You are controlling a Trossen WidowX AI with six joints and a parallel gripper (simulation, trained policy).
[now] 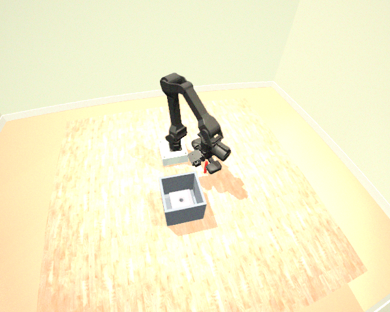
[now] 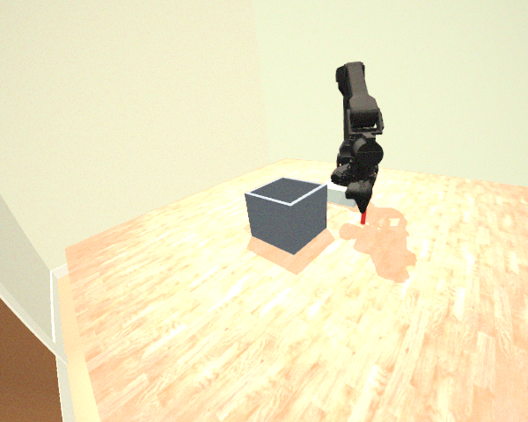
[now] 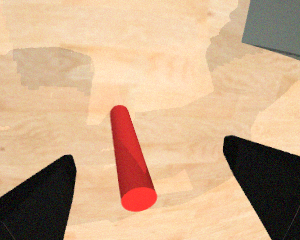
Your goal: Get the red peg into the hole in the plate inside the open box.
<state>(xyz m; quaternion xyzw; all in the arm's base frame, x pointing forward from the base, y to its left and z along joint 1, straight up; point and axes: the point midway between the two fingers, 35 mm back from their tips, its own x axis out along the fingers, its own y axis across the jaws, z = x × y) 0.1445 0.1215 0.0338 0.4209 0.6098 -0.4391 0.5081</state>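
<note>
My gripper tip is 1 cm short of the red peg and 1 cm above it. Round my gripper tip: plate (17 cm ahead, 15 cm to the right, 1 cm below).
</note>
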